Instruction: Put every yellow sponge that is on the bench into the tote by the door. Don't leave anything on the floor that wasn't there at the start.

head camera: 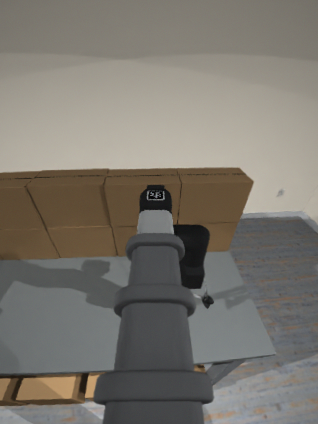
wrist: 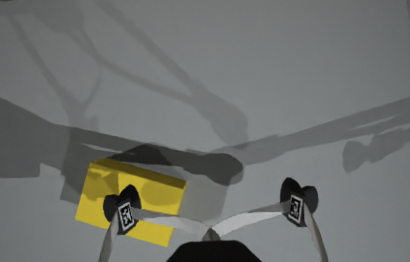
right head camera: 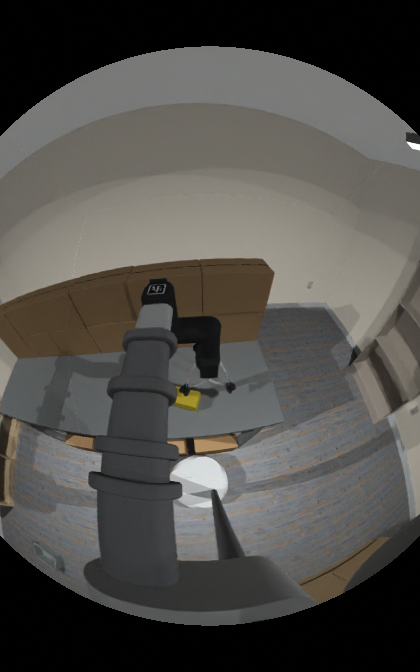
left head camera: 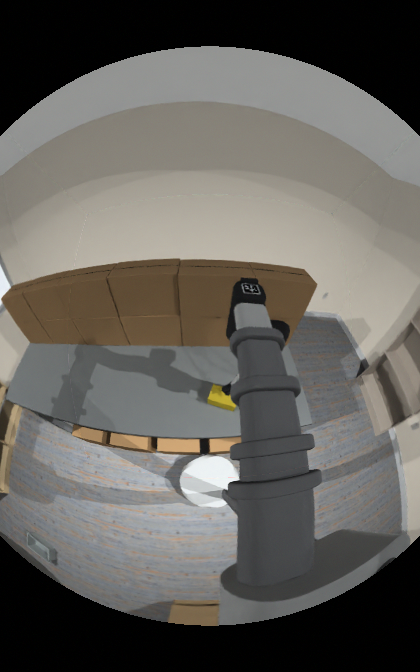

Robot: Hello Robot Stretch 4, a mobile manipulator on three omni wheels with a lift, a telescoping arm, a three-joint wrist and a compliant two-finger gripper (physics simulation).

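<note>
A yellow sponge [left head camera: 221, 399] [right head camera: 188, 399] [wrist: 154, 220] lies on the grey bench [head camera: 60, 320] [left head camera: 125, 400] [right head camera: 250, 400] [wrist: 300, 60]. My gripper [right head camera: 208, 388] [wrist: 210, 197] is open, with its fingers wide apart and nothing between them. In the wrist view the left fingertip hangs over the sponge and the right fingertip is over bare bench to its right. The arm hides part of the bench, and the sponge does not show in the head view. I cannot make out the tote by the door in these views.
Brown boxes [head camera: 210, 200] [left head camera: 145, 295] [right head camera: 235, 285] stand in a row along the bench's back. Open boxes [head camera: 50, 389] [left head camera: 178, 445] sit under its front edge. A round white object [left head camera: 209, 481] [right head camera: 200, 480] is on the floor before it. Beige shelves [left head camera: 372, 405] [right head camera: 367, 395] stand at the right.
</note>
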